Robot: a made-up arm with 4 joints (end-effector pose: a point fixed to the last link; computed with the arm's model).
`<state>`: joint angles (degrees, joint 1 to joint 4).
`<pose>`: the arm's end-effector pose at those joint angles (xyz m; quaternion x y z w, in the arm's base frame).
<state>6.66 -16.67 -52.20 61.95</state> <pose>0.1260 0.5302 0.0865 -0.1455 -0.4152 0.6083 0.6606</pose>
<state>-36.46 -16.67 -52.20 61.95</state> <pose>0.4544 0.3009 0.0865 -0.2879 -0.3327 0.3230 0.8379</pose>
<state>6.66 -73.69 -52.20 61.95</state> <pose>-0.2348 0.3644 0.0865 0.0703 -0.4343 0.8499 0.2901</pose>
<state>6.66 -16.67 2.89 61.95</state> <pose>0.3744 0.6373 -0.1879 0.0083 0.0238 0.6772 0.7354</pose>
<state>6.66 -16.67 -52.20 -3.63</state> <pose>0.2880 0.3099 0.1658 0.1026 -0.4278 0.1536 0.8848</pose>
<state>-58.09 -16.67 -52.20 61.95</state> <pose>0.5333 0.1122 0.0865 -0.3452 -0.2728 0.1600 0.8837</pose>
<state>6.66 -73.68 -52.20 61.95</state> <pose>-0.2347 0.3644 0.0865 0.0703 -0.4343 0.8498 0.2902</pose>
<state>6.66 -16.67 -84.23 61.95</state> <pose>-0.0849 0.4392 0.0940 -0.2218 -0.6329 0.5025 0.5457</pose>
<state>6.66 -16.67 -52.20 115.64</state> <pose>-0.0216 0.5103 -0.0984 -0.3173 -0.3048 0.8411 0.3147</pose>
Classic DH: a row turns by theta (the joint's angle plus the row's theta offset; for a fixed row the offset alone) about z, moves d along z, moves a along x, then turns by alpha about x. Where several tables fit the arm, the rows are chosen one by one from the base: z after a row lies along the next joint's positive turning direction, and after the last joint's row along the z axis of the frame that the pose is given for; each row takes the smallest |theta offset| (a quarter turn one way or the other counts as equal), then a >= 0, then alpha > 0; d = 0 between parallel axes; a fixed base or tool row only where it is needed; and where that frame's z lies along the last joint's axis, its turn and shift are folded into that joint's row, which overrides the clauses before.
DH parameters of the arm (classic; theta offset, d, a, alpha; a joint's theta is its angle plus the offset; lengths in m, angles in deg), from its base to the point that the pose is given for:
joint 1: 42.86 0 0.1514 180
joint 2: 42.86 0.31 0.062 90
joint 3: 0 0.159 0.235 90
joint 4: -8.53 0 0.2629 0
tool (fixed): 8.53 0.142 0 0

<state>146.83 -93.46 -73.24 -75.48</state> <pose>-0.2391 0.0238 -0.0178 0.2246 0.5526 0.7956 0.1061</pose>
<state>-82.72 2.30 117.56 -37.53</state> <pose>0.0856 -0.0944 -0.7458 0.3444 0.7828 -0.4545 0.2491</pose>
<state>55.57 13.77 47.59 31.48</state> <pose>0.1677 0.6704 -0.5665 -0.0363 0.4018 0.5461 0.7342</pose>
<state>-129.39 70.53 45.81 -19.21</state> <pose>-0.4638 -0.0187 -0.5464 -0.3892 0.0024 0.8680 0.3085</pose>
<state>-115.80 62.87 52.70 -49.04</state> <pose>-0.3597 -0.0912 -0.5230 -0.4017 -0.1889 0.8195 0.3624</pose>
